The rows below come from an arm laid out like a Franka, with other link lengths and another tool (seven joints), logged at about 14 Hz.
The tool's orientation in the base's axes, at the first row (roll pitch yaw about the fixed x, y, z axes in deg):
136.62 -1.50 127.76
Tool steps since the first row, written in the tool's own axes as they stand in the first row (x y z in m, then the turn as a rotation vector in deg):
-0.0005 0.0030 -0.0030 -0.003 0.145 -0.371
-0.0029 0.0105 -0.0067 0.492 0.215 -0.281
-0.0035 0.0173 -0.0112 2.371 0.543 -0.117
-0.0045 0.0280 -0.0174 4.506 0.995 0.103
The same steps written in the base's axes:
0.0005 -0.0004 0.0042 -0.110 -0.102 0.369
0.0044 -0.0007 0.0120 -0.325 0.359 0.365
0.0063 -0.0002 0.0199 -1.196 2.057 0.520
0.0099 0.0009 0.0317 -2.121 4.035 0.726

